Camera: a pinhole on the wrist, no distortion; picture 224 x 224 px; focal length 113.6 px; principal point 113.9 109.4 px. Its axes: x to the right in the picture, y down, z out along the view. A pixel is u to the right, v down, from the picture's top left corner.
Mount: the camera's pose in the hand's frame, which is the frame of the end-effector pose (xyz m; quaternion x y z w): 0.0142 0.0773 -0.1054 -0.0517 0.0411 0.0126 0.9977
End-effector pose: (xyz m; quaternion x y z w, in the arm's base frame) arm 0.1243 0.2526 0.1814 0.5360 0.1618 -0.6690 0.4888
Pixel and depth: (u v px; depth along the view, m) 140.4 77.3 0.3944
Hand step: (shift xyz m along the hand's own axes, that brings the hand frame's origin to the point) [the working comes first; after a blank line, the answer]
In the camera's frame: 0.0920 -0.1114 0.3944

0.1410 0.0095 0.2893
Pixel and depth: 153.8 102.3 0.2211
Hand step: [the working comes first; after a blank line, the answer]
In the camera's frame: 0.0777 -0.0138 0.2211

0.1098 0.0882 0.1087
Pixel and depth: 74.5 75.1 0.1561
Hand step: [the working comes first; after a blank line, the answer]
In the camera's frame: -0.0541 -0.0471 0.1561

-0.0258 0.0456 0.0587
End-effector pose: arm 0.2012 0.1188 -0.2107 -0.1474 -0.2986 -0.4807 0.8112
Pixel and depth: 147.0 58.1 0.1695
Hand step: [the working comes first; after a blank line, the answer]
In the camera's frame: 0.0494 -0.0765 0.1695

0.0793 0.0199 0.0663
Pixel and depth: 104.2 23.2 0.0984
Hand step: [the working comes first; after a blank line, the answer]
In the camera's frame: -0.0084 -0.0747 0.0984

0.0160 0.0131 0.0005
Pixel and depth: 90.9 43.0 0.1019
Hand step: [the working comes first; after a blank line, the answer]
In the camera's frame: -0.0206 -0.0596 0.1019

0.0036 0.0283 0.0034
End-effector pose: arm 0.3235 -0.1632 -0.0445 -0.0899 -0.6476 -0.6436 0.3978
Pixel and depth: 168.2 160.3 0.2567
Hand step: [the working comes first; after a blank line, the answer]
In the camera's frame: 0.1227 0.1150 0.2567

0.1538 0.2210 0.1271
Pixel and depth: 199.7 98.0 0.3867
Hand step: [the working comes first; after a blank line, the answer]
In the camera's frame: 0.2921 -0.0388 0.3867

0.3375 0.0851 0.2576
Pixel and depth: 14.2 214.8 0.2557
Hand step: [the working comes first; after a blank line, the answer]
In the camera's frame: -0.2244 0.2372 0.2557

-0.1957 0.3352 0.1425
